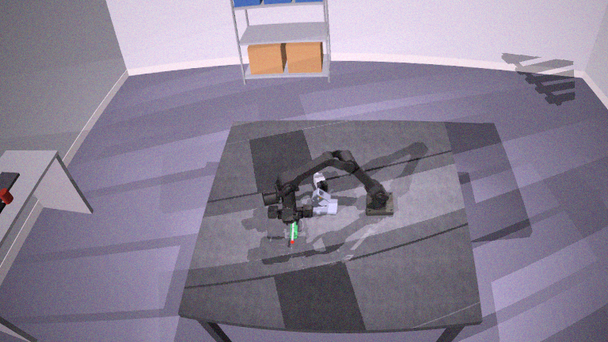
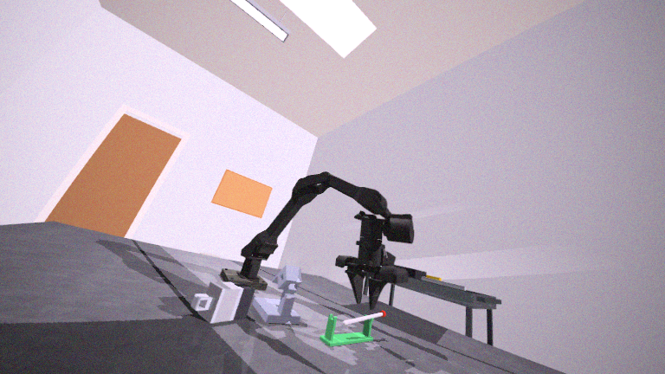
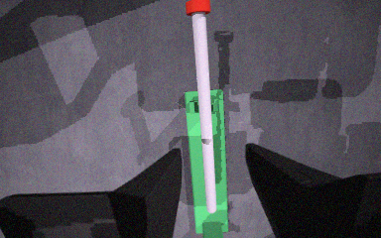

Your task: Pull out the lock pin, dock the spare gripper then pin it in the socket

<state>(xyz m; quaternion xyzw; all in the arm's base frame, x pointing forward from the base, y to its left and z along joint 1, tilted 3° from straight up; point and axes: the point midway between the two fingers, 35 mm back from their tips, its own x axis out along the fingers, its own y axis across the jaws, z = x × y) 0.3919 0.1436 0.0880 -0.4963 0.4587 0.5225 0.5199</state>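
Right now my gripper tip is 40 mm to the left of the green cradle and 40 mm above it. The rest, counted from my gripper tip: spare gripper 110 mm behind, 290 mm to the right, 40 mm below; mount 120 mm behind, 150 mm to the right, 10 mm below.
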